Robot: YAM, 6 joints.
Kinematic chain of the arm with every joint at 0, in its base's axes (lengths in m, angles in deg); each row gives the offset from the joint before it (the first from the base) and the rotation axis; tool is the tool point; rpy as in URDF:
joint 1: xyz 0 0 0.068 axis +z
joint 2: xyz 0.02 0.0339 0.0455 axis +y
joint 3: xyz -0.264 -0.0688 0 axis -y
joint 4: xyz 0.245 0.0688 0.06 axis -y
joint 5: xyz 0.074 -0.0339 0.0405 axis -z
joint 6: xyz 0.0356 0 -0.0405 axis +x
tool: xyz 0 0 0 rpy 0 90 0
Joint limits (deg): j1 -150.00..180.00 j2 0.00..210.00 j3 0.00..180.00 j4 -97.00..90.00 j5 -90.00..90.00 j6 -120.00..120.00
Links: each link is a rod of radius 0.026 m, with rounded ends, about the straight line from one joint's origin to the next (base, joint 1, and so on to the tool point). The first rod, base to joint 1, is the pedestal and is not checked.
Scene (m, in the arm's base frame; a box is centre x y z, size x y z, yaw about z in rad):
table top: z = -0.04
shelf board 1: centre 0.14 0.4 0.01 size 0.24 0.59 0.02 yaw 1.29
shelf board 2: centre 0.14 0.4 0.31 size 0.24 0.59 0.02 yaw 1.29
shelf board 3: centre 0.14 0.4 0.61 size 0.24 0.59 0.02 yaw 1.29
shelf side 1: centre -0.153 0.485 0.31 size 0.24 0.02 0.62 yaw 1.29
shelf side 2: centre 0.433 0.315 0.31 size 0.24 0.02 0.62 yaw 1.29
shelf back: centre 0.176 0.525 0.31 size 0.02 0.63 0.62 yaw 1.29
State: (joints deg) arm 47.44 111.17 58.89 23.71 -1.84 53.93
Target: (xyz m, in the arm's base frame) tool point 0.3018 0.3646 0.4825
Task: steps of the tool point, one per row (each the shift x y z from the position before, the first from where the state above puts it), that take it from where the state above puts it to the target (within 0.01 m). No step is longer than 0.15 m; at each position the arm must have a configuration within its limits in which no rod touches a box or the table.
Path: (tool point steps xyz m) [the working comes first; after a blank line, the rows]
Joints at the target: 50.27 117.14 120.49 29.76 -1.51 53.93
Straight joint move there: touches shelf board 2.

1: -0.0133 -0.0787 0.0068
2: -0.0300 -0.0714 -0.0068
3: 0.0346 0.0180 0.1033
4: 0.0027 -0.0028 0.1152
5: -0.0317 -0.0236 0.1138
6: 0.0270 0.0486 0.0156
7: 0.0210 0.0545 0.0052
8: 0.0129 0.0584 -0.0053
9: 0.0029 0.0596 -0.0155

